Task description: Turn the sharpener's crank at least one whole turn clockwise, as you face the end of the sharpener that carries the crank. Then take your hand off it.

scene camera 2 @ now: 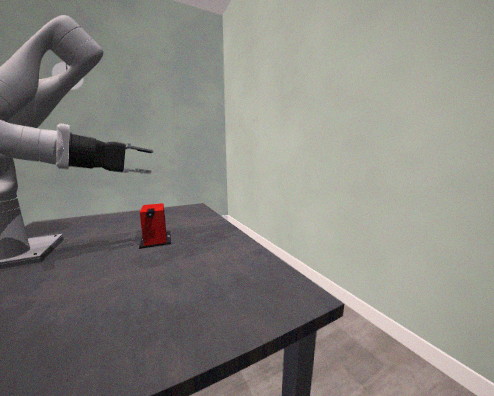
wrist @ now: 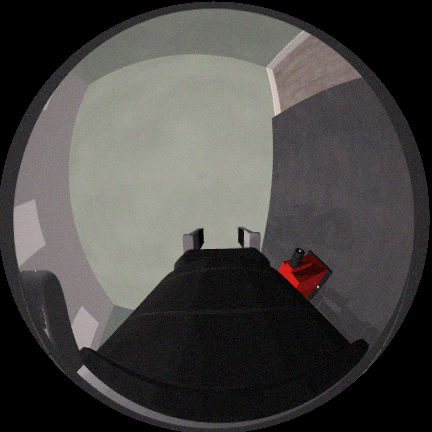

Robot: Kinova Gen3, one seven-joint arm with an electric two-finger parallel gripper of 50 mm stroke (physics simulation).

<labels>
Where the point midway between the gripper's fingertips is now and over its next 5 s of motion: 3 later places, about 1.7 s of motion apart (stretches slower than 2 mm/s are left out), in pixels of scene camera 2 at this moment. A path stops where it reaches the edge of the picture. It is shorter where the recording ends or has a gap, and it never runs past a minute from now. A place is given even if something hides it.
My gripper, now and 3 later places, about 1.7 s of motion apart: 150, 161; 147, 164; 146, 165; 143, 166
</labels>
